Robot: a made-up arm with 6 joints. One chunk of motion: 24 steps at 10 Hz.
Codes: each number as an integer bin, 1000 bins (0 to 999) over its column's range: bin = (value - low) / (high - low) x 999, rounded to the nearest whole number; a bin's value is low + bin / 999 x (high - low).
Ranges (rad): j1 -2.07..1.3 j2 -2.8..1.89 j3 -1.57..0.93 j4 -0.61..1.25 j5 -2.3..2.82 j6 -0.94..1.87
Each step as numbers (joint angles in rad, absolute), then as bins.
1 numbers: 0.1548 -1.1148 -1.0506 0.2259 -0.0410 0.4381
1 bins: 660 359 208 449 441 490
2 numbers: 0.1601 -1.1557 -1.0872 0.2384 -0.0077 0.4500
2 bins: 661 350 193 456 447 494
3 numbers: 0.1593 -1.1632 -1.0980 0.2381 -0.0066 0.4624
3 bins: 661 349 189 456 447 499
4 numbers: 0.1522 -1.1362 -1.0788 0.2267 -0.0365 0.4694
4 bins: 659 354 196 449 442 501
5 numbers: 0.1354 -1.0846 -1.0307 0.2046 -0.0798 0.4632
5 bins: 654 365 216 438 433 499
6 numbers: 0.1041 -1.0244 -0.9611 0.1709 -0.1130 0.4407
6 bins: 644 378 243 419 427 491
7 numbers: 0.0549 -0.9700 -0.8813 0.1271 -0.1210 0.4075
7 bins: 630 390 275 396 425 479
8 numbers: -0.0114 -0.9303 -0.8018 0.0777 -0.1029 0.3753
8 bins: 610 398 307 369 429 468
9 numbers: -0.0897 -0.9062 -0.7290 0.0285 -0.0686 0.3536
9 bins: 587 403 336 343 435 460
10 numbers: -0.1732 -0.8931 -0.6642 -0.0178 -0.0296 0.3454
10 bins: 562 406 362 318 443 457
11 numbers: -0.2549 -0.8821 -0.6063 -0.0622 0.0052 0.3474
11 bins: 538 409 385 294 450 458
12 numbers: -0.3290 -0.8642 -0.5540 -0.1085 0.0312 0.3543
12 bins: 516 412 406 269 455 460
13 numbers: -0.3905 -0.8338 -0.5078 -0.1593 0.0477 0.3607
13 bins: 498 419 424 242 458 462
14 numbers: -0.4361 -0.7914 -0.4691 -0.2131 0.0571 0.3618
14 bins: 484 428 440 213 460 463
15 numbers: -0.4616 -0.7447 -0.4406 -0.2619 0.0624 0.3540
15 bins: 477 438 451 187 461 460
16 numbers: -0.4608 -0.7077 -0.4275 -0.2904 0.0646 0.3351
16 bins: 477 446 457 172 461 453
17 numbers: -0.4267 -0.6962 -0.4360 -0.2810 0.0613 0.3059
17 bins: 487 448 453 177 461 443
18 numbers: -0.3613 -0.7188 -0.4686 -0.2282 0.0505 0.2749
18 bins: 507 443 440 205 459 432
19 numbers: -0.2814 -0.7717 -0.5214 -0.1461 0.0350 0.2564
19 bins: 530 432 419 249 456 425
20 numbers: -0.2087 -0.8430 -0.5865 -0.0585 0.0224 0.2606
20 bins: 552 417 393 296 453 427
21 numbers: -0.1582 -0.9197 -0.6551 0.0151 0.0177 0.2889
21 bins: 567 401 366 336 452 437
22 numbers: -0.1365 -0.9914 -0.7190 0.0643 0.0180 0.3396
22 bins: 573 385 340 362 452 455
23 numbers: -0.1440 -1.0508 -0.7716 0.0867 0.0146 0.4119
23 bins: 571 373 319 374 452 481
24 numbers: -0.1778 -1.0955 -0.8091 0.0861 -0.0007 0.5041
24 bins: 561 363 304 374 449 513
